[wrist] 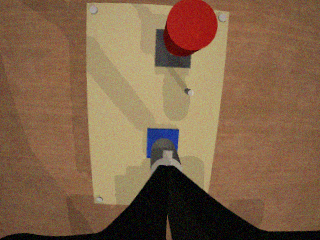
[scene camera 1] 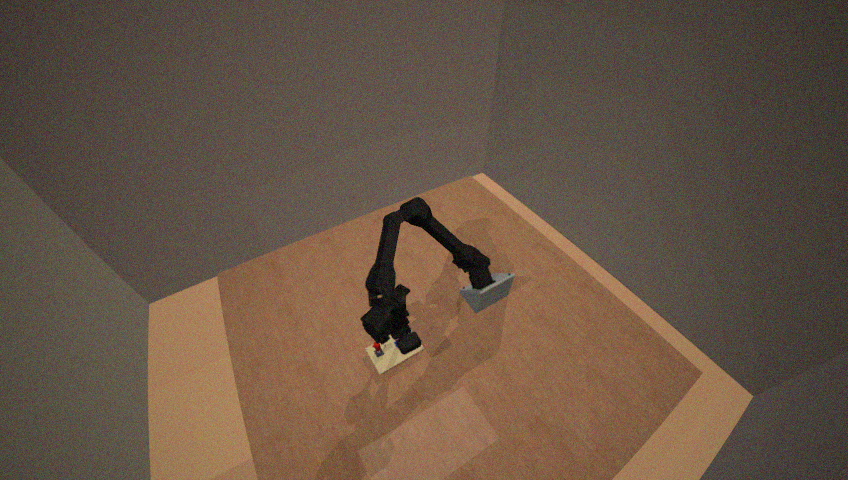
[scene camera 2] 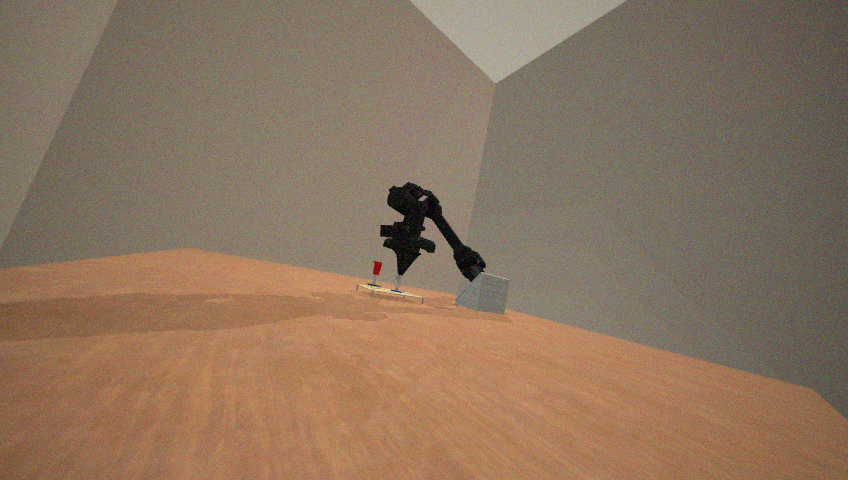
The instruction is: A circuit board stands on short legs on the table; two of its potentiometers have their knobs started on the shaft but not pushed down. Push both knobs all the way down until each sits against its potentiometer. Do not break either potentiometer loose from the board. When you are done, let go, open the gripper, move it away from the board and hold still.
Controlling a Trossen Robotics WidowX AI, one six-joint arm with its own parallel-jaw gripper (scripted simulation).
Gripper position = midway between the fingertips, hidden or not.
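Gripper (scene camera 2: 400, 275), (wrist: 165, 172), (scene camera 1: 398, 337). Grey knob (wrist: 163, 152).
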